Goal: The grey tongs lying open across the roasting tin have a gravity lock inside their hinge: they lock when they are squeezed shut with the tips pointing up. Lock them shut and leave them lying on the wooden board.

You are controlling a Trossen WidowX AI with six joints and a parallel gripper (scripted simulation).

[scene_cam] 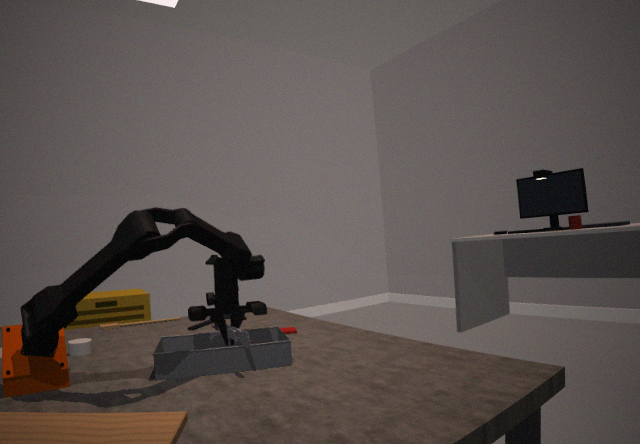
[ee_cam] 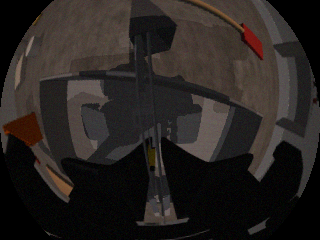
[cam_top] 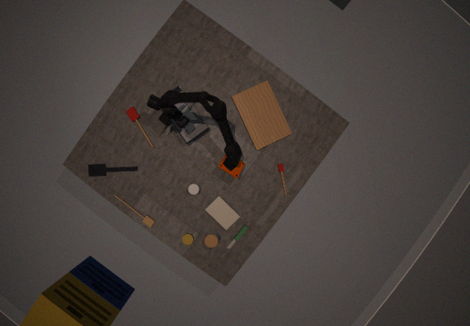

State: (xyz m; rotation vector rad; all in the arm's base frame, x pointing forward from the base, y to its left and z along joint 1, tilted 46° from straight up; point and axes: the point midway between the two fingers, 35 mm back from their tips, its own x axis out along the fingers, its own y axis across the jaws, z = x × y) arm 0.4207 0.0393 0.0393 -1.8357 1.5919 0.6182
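My gripper tip is now 20 mm past the grey roasting tin, 20 mm to the left of it and 10 mm above it. From my gripper tip the other things lie so: white puck: 370 mm behind, 260 mm to the left, 20 mm below; red spatula: 150 mm ahead, 210 mm to the left, 30 mm below; wooden board: 360 mm behind, 350 mm to the right, 30 mm below.
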